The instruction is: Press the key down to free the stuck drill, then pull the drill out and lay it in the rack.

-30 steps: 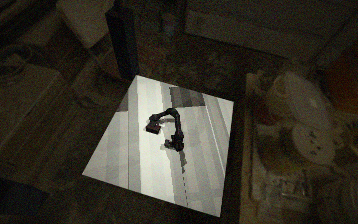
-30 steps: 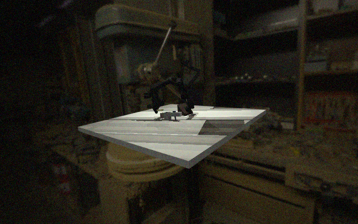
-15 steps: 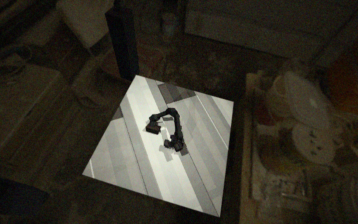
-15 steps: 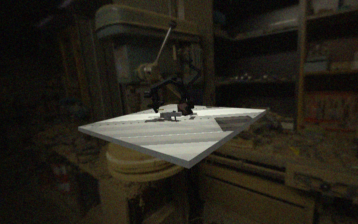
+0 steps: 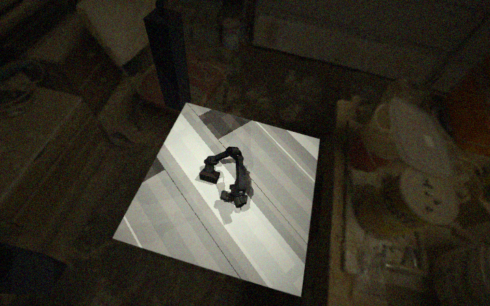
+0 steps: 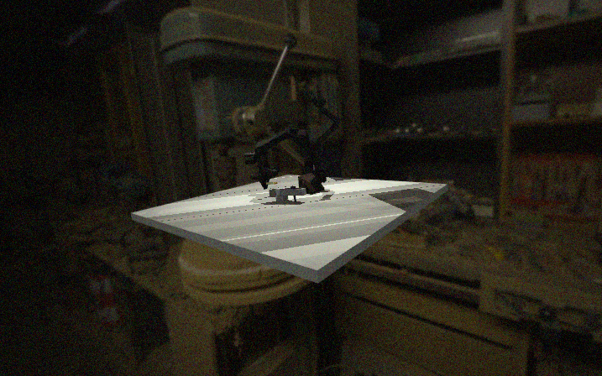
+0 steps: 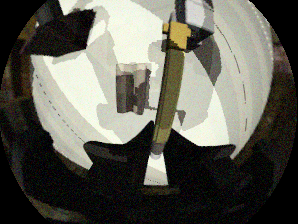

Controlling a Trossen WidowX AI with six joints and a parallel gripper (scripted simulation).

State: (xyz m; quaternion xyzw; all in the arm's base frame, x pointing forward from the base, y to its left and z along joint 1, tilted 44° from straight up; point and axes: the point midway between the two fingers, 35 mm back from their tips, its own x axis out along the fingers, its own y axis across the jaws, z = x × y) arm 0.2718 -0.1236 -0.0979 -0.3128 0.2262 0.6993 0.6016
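Right now my gripper tip is 10 mm past the yellowish drill, 40 mm to the right of it and 40 mm below it. Also, from my gripper tip: dark grey housing block 210 mm to the left.
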